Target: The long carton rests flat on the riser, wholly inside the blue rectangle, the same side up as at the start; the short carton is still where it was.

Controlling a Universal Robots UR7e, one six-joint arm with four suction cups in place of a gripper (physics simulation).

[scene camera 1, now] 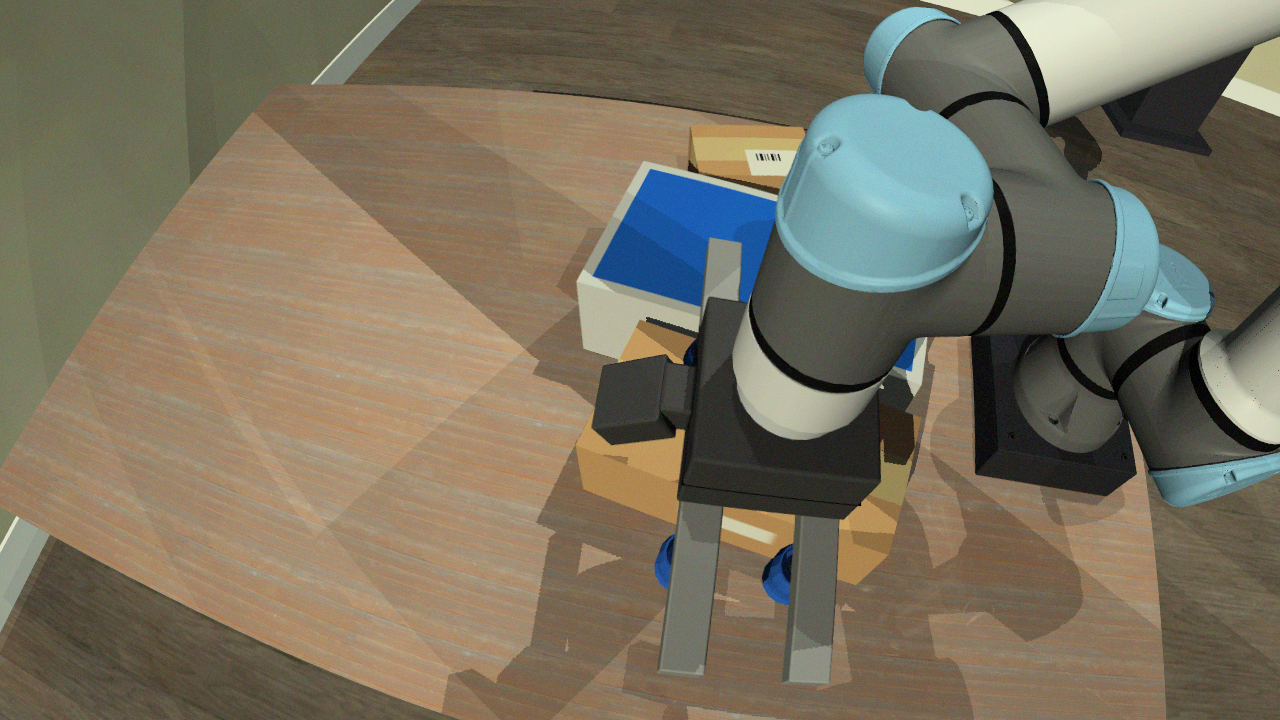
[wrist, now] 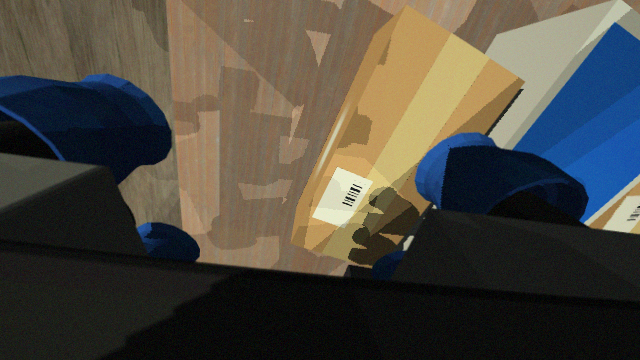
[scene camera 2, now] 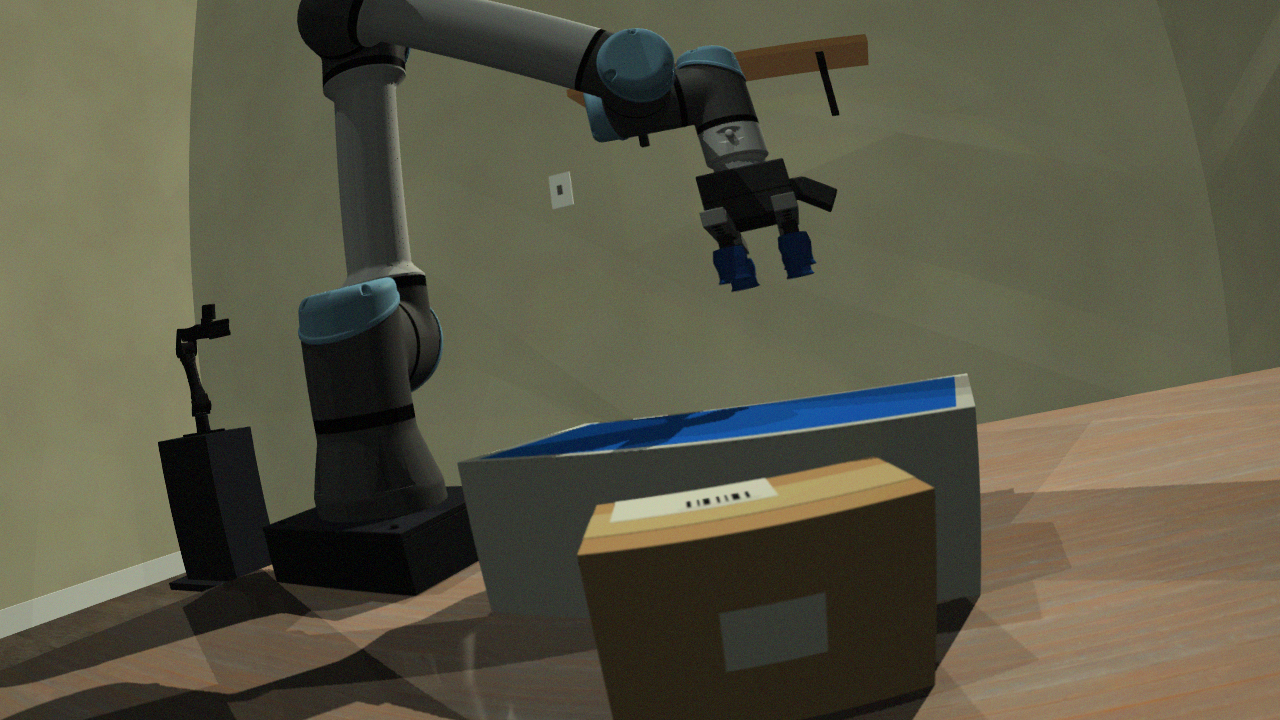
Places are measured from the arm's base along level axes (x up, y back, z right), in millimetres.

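Pixels of known places: hand, tool point: (wrist: 293,214) (scene camera 2: 771,277); arm's base, link origin: (scene camera 1: 1065,396) (scene camera 2: 381,504).
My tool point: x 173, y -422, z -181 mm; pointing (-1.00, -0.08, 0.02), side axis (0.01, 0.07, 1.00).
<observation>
For each thing: its top centre in the pictures, then the offset to it from my tool point. Level surfaces: height alone.
- long carton, top centre: (scene camera 1: 760,432) (wrist: 387,177) dx -132, dy +33, dz +103 mm
- white riser, top centre: (scene camera 2: 739,419) (scene camera 1: 773,258) (wrist: 536,205) dx -116, dy +52, dz +299 mm
- blue rectangle, top centre: (scene camera 2: 739,419) (scene camera 1: 773,258) (wrist: 536,205) dx -116, dy +52, dz +299 mm
- short carton, top centre: (scene camera 2: 752,501) (scene camera 1: 754,148) dx -132, dy +45, dz +503 mm
- wooden table, surface height: dx -235 mm
The long carton (scene camera 1: 626,483) (wrist: 425,100) lies on the table along the near side of the riser in scene camera 1, with its tape strip and barcode label facing up; the riser hides it in scene camera 2. The white riser (scene camera 1: 626,317) (scene camera 2: 537,537) (wrist: 530,55) bears the blue rectangle (scene camera 1: 689,223) (scene camera 2: 805,411) (wrist: 575,115). The short carton (scene camera 1: 729,156) (scene camera 2: 662,626) stands on the riser's other side, barcode up. My gripper (scene camera 1: 742,465) (scene camera 2: 762,261) is open, its blue cups holding nothing. It hangs well above the long carton, partly covering it in scene camera 1.
The black arm base (scene camera 1: 1056,474) (scene camera 2: 358,555) stands beside the riser. A dark pedestal (scene camera 2: 213,501) with a small arm stands farther off. A wooden shelf (scene camera 2: 805,58) is on the wall behind my wrist. The wooden table (scene camera 1: 358,358) ends at a curved edge.
</observation>
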